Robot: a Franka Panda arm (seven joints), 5 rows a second.
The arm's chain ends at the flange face. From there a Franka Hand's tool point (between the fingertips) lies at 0.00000 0.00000 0.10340 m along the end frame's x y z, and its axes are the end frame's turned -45 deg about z.
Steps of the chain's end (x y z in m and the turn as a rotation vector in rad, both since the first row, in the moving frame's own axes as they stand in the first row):
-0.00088, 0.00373, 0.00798, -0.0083, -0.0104, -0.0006
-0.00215, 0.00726, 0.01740, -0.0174, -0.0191, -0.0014
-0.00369, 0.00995, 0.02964, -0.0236, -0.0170, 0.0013
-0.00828, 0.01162, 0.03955, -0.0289, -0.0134, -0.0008
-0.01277, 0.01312, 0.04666, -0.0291, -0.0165, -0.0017
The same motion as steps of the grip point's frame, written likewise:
-0.00463, 0.00186, 0.00797, 0.0015, -0.0132, -0.0006
-0.00932, 0.00349, 0.01737, 0.0012, -0.0258, -0.0014
-0.01261, 0.00491, 0.02960, -0.0047, -0.0287, 0.0013
-0.01716, 0.00350, 0.03950, -0.0110, -0.0299, -0.0008
-0.02164, 0.00117, 0.04660, -0.0089, -0.0322, -0.0017

